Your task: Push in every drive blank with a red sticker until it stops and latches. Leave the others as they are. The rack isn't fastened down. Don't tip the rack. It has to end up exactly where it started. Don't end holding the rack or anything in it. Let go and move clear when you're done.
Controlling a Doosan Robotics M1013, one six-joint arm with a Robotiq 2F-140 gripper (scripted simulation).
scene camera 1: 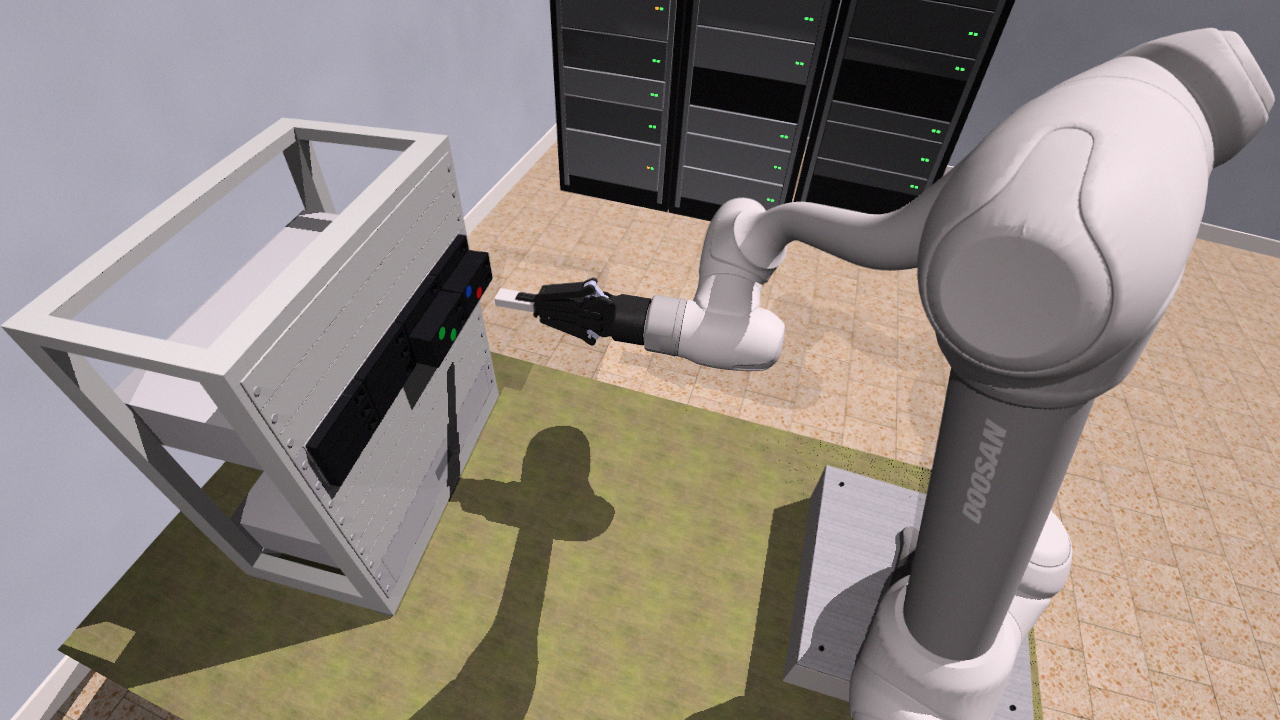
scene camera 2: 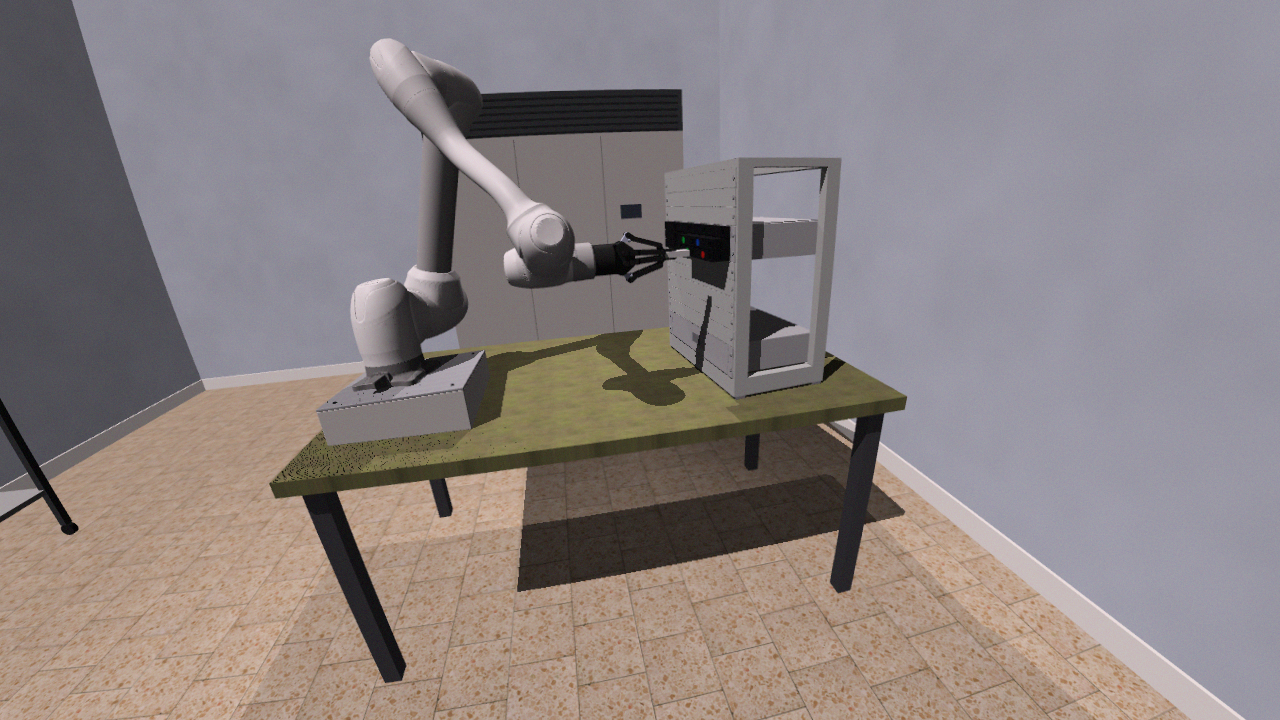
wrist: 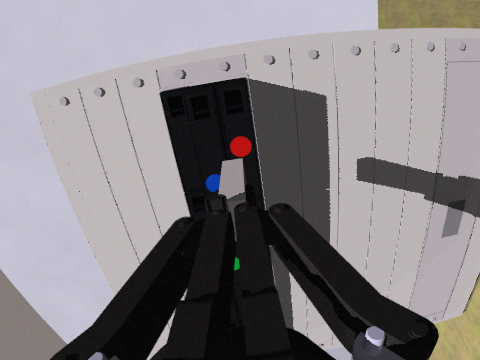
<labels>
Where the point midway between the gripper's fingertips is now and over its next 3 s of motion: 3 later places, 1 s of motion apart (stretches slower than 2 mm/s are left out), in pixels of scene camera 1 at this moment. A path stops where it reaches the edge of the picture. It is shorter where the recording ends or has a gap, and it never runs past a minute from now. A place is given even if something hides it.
My gripper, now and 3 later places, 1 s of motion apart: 498, 297; 484, 292; 472, 290; 463, 289
</labels>
